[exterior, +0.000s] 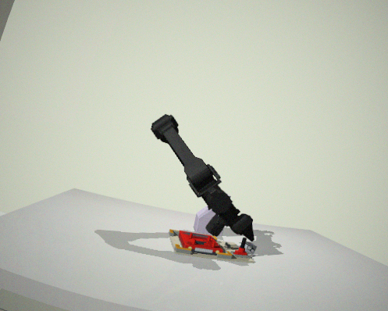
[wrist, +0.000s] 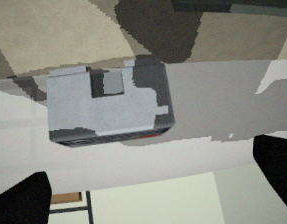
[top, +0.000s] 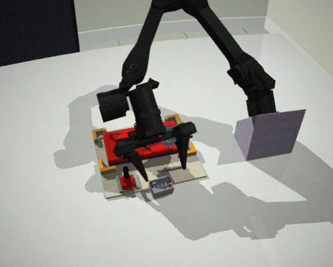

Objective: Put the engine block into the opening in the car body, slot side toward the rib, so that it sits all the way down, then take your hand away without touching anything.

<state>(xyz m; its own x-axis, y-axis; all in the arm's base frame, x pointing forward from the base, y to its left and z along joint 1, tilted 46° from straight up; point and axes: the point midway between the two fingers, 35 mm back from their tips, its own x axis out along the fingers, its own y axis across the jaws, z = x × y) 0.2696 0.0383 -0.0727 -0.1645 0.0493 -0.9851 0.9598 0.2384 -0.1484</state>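
My gripper tip is 3 cm above the engine block and 1 cm short of it. From my gripper tip the other things lie so: black peg 9 cm ahead, 2 cm to the right, 1 cm below; beige baseplate 13 cm to the right, 5 cm ahead, 4 cm below.
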